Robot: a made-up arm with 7 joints.
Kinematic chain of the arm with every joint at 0, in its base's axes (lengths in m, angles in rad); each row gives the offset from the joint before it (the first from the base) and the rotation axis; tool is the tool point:
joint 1: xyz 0 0 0 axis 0 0.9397 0.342
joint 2: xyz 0 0 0 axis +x
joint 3: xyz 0 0 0 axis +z
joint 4: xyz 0.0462 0 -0.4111 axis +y
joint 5: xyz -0.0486 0 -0.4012 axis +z
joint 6: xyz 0 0 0 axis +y
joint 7: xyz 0 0 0 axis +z
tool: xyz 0 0 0
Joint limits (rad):
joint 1: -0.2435..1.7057
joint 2: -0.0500..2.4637
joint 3: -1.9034..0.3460
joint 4: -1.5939..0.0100
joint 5: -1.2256..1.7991
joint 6: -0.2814..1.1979
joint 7: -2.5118..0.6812
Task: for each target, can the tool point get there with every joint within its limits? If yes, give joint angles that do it. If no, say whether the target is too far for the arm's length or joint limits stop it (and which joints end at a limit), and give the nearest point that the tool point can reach.
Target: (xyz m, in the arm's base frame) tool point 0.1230 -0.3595 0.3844
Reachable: no: joint limits stop it (at a limit: joint 1, joint 2, joint 3, joint 4) | nearest point 0.3218 0.1329 0.5317 | short by 0.551 m
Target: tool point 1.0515 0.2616 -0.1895
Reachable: no: too far | nearest point 0.5397 0.2570 -0.2494 | short by 0.515 m
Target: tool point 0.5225 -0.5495 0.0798
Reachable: no: joint limits stop it (at a limit: joint 1, joint 2, joint 4) | nearest point 0.3994 -0.3488 -0.3504 | short by 0.490 m
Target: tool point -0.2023 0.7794 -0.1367
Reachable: yes | joints 0.5815 1.3676 -0.3219 -0.1312 -0.4612 0.6878 -0.6393
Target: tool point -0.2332 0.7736 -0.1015
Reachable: yes | joints 0.6939 1.5609 -1.2545 -0.4156 -0.4216 0.2081 -0.6281
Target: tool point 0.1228 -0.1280 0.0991
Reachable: no: joint limits stop it (at a limit: joint 2, joint 3, joint 4) | nearest point 0.3717 0.1465 0.4943 | short by 0.542 m
